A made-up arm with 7 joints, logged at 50 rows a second.
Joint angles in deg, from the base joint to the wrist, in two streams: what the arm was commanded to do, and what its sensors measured. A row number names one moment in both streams.
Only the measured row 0 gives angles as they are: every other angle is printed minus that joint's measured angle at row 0.
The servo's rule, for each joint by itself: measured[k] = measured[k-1] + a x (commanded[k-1-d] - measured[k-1]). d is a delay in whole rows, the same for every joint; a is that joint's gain. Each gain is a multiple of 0.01, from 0.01 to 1. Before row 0 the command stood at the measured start. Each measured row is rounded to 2 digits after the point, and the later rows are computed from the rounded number. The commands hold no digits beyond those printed.
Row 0, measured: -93.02, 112.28, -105.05, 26.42, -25.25, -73.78, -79.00
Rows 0 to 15, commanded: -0.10, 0.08, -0.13, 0.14, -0.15, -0.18, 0.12; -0.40, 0.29, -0.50, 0.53, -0.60, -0.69, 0.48; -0.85, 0.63, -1.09, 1.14, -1.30, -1.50, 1.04; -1.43, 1.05, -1.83, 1.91, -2.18, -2.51, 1.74; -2.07, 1.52, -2.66, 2.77, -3.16, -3.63, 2.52; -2.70, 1.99, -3.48, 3.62, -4.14, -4.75, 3.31; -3.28, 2.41, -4.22, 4.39, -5.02, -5.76, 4.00; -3.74, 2.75, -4.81, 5.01, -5.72, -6.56, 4.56; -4.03, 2.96, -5.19, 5.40, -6.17, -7.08, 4.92; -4.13, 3.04, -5.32, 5.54, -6.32, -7.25, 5.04; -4.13, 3.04, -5.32, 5.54, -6.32, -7.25, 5.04; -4.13, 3.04, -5.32, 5.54, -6.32, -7.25, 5.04; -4.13, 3.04, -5.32, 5.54, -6.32, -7.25, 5.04; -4.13, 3.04, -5.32, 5.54, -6.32, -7.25, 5.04; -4.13, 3.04, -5.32, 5.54, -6.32, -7.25, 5.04; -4.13, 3.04, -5.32, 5.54, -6.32, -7.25, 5.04
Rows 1 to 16, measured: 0.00, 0.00, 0.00, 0.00, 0.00, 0.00, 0.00; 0.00, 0.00, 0.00, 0.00, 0.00, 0.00, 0.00; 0.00, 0.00, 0.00, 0.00, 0.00, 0.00, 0.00; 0.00, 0.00, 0.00, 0.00, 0.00, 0.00, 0.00; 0.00, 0.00, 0.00, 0.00, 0.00, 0.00, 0.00; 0.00, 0.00, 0.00, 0.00, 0.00, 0.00, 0.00; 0.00, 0.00, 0.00, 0.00, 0.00, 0.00, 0.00; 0.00, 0.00, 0.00, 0.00, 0.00, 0.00, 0.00; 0.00, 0.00, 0.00, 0.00, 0.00, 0.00, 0.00; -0.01, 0.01, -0.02, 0.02, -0.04, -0.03, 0.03; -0.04, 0.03, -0.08, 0.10, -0.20, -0.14, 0.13; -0.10, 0.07, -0.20, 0.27, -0.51, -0.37, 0.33; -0.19, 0.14, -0.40, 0.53, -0.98, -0.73, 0.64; -0.32, 0.24, -0.67, 0.89, -1.59, -1.22, 1.05; -0.49, 0.36, -1.01, 1.33, -2.30, -1.82, 1.55; -0.69, 0.50, -1.40, 1.82, -3.06, -2.49, 2.09
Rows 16 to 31, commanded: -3.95, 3.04, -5.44, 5.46, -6.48, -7.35, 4.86; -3.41, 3.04, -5.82, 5.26, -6.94, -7.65, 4.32; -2.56, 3.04, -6.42, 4.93, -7.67, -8.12, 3.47; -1.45, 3.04, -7.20, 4.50, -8.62, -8.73, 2.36; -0.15, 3.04, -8.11, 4.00, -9.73, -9.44, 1.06; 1.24, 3.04, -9.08, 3.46, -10.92, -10.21, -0.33; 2.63, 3.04, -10.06, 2.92, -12.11, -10.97, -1.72; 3.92, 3.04, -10.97, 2.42, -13.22, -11.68, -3.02; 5.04, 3.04, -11.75, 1.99, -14.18, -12.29, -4.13; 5.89, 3.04, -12.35, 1.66, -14.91, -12.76, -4.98; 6.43, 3.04, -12.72, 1.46, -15.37, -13.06, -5.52; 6.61, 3.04, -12.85, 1.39, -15.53, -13.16, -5.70; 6.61, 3.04, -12.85, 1.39, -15.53, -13.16, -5.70; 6.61, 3.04, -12.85, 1.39, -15.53, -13.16, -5.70; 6.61, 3.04, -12.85, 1.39, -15.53, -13.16, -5.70; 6.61, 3.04, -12.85, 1.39, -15.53, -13.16, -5.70
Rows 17 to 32, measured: -0.90, 0.66, -1.81, 2.33, -3.80, -3.18, 2.63; -1.12, 0.82, -2.22, 2.82, -4.46, -3.84, 3.13; -1.33, 0.98, -2.59, 3.26, -4.98, -4.42, 3.55; -1.53, 1.12, -2.92, 3.62, -5.36, -4.90, 3.88; -1.71, 1.25, -3.21, 3.93, -5.63, -5.30, 4.14; -1.88, 1.38, -3.46, 4.19, -5.82, -5.63, 4.34; -2.04, 1.50, -3.68, 4.41, -5.96, -5.91, 4.49; -2.19, 1.61, -3.88, 4.59, -6.06, -6.14, 4.61; -2.33, 1.71, -4.05, 4.74, -6.13, -6.33, 4.70; -2.44, 1.80, -4.22, 4.86, -6.23, -6.50, 4.74; -2.51, 1.89, -4.41, 4.92, -6.43, -6.70, 4.65; -2.51, 1.97, -4.65, 4.92, -6.78, -6.94, 4.39; -2.44, 2.04, -4.96, 4.85, -7.30, -7.24, 3.94; -2.28, 2.11, -5.34, 4.71, -7.98, -7.61, 3.31; -2.03, 2.18, -5.79, 4.51, -8.80, -8.05, 2.51; -1.70, 2.24, -6.30, 4.26, -9.73, -8.55, 1.58
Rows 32 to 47, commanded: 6.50, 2.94, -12.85, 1.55, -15.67, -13.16, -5.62; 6.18, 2.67, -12.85, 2.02, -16.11, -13.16, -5.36; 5.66, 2.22, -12.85, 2.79, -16.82, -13.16, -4.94; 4.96, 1.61, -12.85, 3.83, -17.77, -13.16, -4.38; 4.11, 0.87, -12.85, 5.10, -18.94, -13.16, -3.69; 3.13, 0.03, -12.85, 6.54, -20.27, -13.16, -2.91; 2.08, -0.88, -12.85, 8.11, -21.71, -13.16, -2.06; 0.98, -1.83, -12.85, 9.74, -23.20, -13.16, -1.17; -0.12, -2.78, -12.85, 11.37, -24.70, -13.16, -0.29; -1.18, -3.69, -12.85, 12.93, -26.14, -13.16, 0.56; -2.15, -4.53, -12.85, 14.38, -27.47, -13.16, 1.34; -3.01, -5.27, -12.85, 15.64, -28.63, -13.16, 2.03; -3.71, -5.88, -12.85, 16.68, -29.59, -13.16, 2.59; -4.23, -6.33, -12.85, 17.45, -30.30, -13.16, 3.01; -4.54, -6.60, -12.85, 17.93, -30.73, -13.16, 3.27; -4.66, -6.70, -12.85, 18.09, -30.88, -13.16, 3.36
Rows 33 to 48, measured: -1.31, 2.30, -6.86, 3.97, -10.71, -9.08, 0.57; -0.87, 2.35, -7.45, 3.65, -11.68, -9.63, -0.46; -0.40, 2.40, -8.04, 3.33, -12.58, -10.16, -1.45; 0.08, 2.44, -8.60, 3.03, -13.36, -10.65, -2.35; 0.54, 2.48, -9.11, 2.77, -13.97, -11.08, -3.09; 0.96, 2.52, -9.56, 2.55, -14.41, -11.43, -3.66; 1.36, 2.56, -9.95, 2.36, -14.72, -11.72, -4.11; 1.73, 2.59, -10.30, 2.20, -14.95, -11.96, -4.46; 2.07, 2.62, -10.61, 2.07, -15.11, -12.16, -4.73; 2.38, 2.64, -10.88, 1.99, -15.27, -12.33, -4.93; 2.65, 2.64, -11.12, 1.99, -15.51, -12.47, -5.02; 2.86, 2.61, -11.33, 2.12, -15.88, -12.59, -5.00; 3.01, 2.54, -11.51, 2.39, -16.41, -12.69, -4.86; 3.09, 2.42, -11.67, 2.82, -17.12, -12.77, -4.60; 3.09, 2.25, -11.81, 3.42, -18.00, -12.84, -4.23; 3.02, 2.03, -11.93, 4.17, -19.04, -12.89, -3.75
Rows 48 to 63, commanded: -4.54, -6.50, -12.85, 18.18, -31.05, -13.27, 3.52; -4.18, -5.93, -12.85, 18.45, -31.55, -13.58, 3.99; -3.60, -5.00, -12.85, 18.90, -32.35, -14.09, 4.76; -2.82, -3.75, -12.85, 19.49, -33.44, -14.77, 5.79; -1.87, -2.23, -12.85, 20.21, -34.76, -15.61, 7.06; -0.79, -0.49, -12.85, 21.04, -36.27, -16.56, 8.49; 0.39, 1.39, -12.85, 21.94, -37.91, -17.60, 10.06; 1.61, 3.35, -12.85, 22.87, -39.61, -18.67, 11.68; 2.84, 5.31, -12.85, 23.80, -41.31, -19.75, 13.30; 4.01, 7.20, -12.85, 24.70, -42.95, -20.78, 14.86; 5.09, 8.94, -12.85, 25.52, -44.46, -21.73, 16.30; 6.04, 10.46, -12.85, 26.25, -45.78, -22.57, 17.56; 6.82, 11.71, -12.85, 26.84, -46.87, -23.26, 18.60; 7.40, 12.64, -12.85, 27.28, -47.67, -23.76, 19.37; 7.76, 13.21, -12.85, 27.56, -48.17, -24.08, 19.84; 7.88, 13.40, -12.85, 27.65, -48.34, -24.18, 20.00
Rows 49 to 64, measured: 2.88, 1.76, -12.04, 5.06, -20.20, -12.94, -3.18; 2.67, 1.44, -12.14, 6.07, -21.46, -12.98, -2.54; 2.40, 1.08, -12.23, 7.17, -22.77, -13.01, -1.86; 2.08, 0.69, -12.30, 8.32, -24.09, -13.04, -1.16; 1.72, 0.27, -12.37, 9.49, -25.36, -13.06, -0.46; 1.34, -0.16, -12.43, 10.64, -26.54, -13.08, 0.21; 0.95, -0.59, -12.48, 11.73, -27.59, -13.09, 0.83; 0.57, -1.01, -12.52, 12.72, -28.47, -13.10, 1.37; 0.20, -1.41, -12.56, 13.58, -29.14, -13.11, 1.81; -0.13, -1.77, -12.59, 14.32, -29.67, -13.14, 2.19; -0.41, -2.06, -12.62, 14.98, -30.20, -13.21, 2.59; -0.63, -2.27, -12.65, 15.61, -30.80, -13.36, 3.07; -0.78, -2.37, -12.67, 16.23, -31.54, -13.60, 3.67; -0.86, -2.36, -12.69, 16.87, -32.44, -13.94, 4.42; -0.86, -2.23, -12.71, 17.54, -33.51, -14.39, 5.32; -0.77, -1.98, -12.73, 18.24, -34.74, -14.94, 6.36
